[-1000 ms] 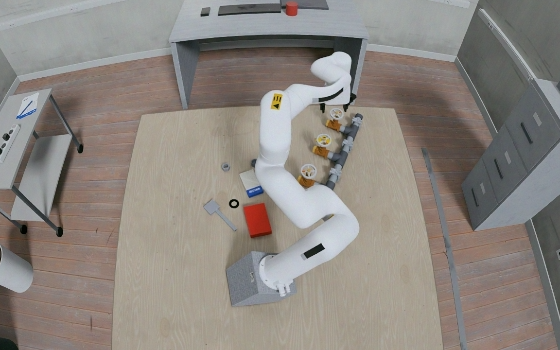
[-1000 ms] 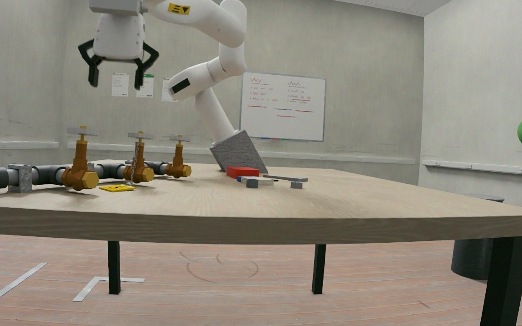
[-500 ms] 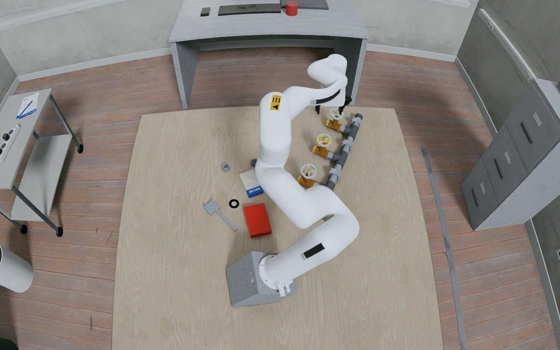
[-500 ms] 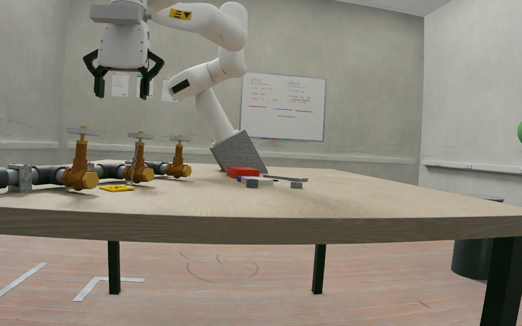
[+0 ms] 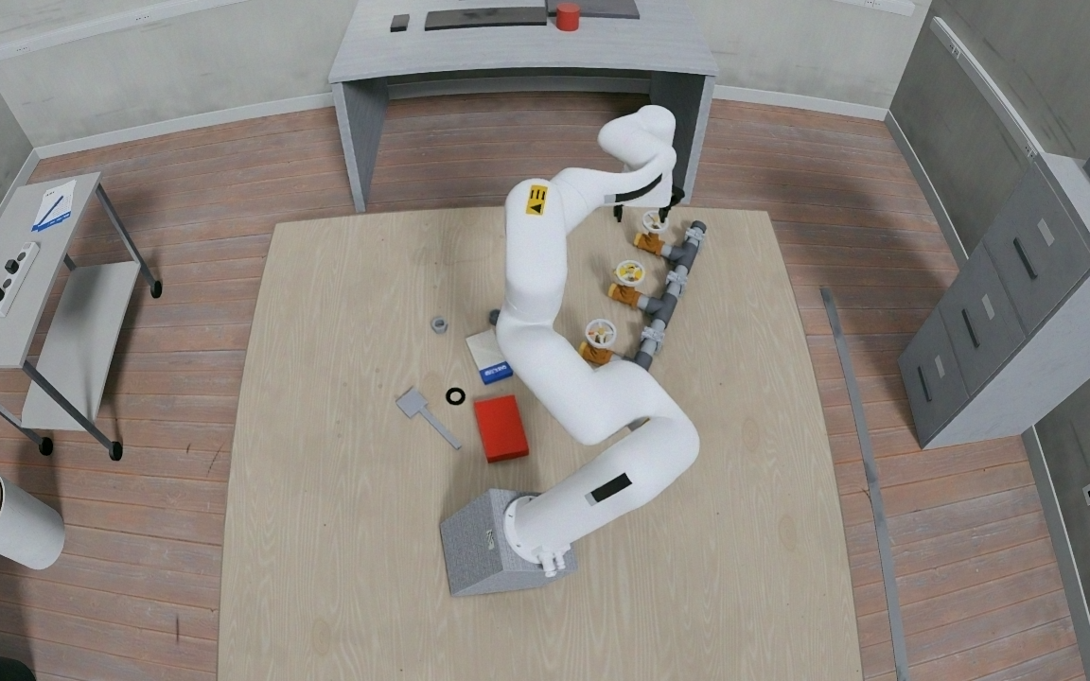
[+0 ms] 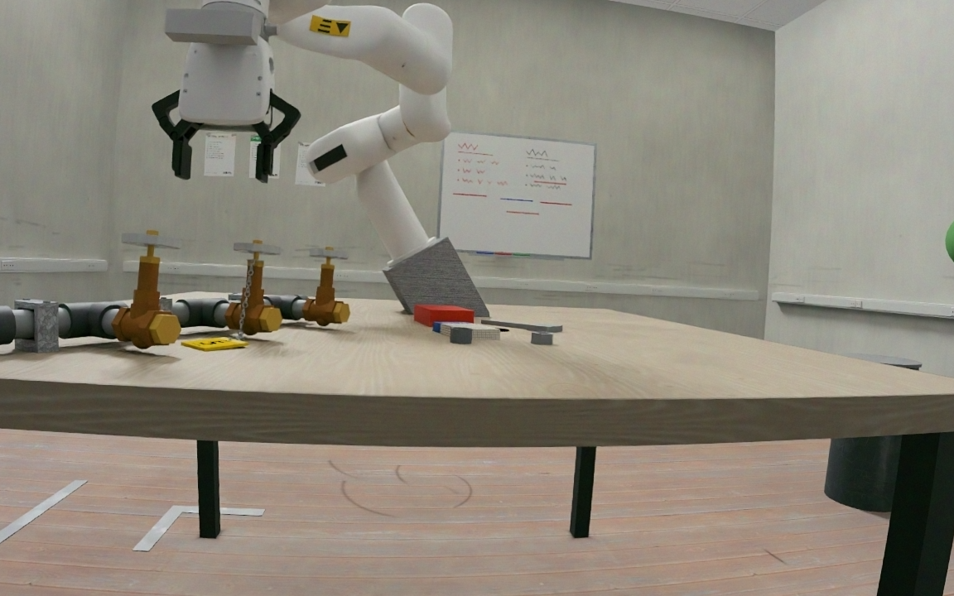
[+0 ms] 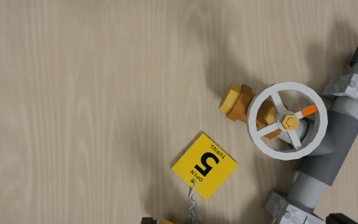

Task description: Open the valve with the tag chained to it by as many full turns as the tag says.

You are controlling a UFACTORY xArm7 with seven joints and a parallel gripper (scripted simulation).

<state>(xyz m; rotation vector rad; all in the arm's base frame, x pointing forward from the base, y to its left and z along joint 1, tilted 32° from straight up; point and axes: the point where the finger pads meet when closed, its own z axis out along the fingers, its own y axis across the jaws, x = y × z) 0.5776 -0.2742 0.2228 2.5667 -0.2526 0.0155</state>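
Now: the yellow tag 10 mm behind my hand, 10 mm to the left of it and 200 mm below it. From my hand the other things lie so: blue-and-white box 150 mm behind, 350 mm to the left, 190 mm below; then red block 320 mm behind, 360 mm to the left, 180 mm below; then grey nut 50 mm behind, 430 mm to the left, 190 mm below.
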